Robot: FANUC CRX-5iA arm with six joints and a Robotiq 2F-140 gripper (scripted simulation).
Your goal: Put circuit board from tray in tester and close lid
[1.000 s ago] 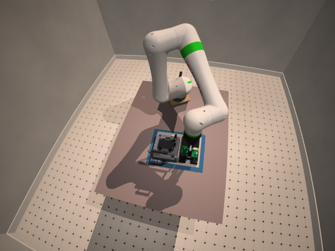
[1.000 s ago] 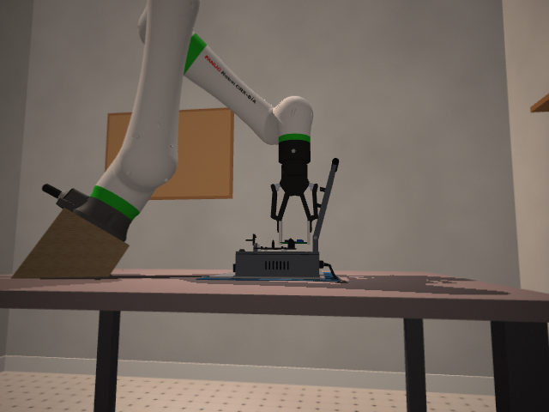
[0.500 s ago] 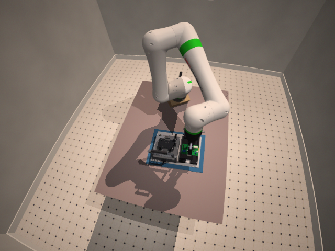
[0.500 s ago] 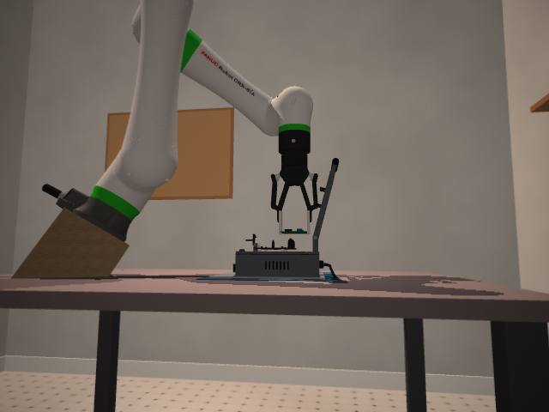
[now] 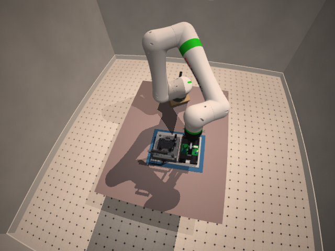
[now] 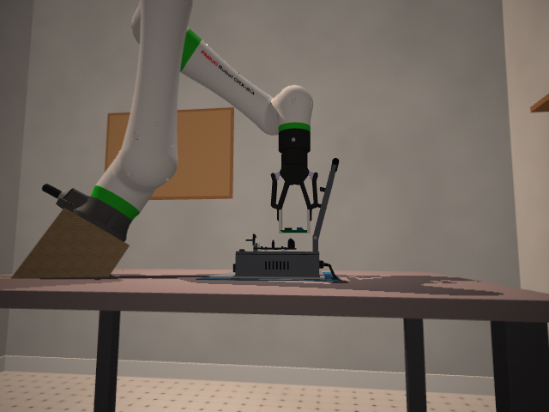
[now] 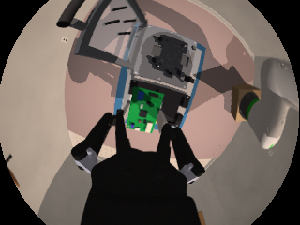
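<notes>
Now: hand 130 mm to the left of the tester and 30 mm above it. From my hand the other things lie so: latch hook 90 mm behind, 120 mm to the right, 50 mm below; tester plate 20 mm behind, 170 mm to the right, 70 mm below; green circuit board 20 mm below.
</notes>
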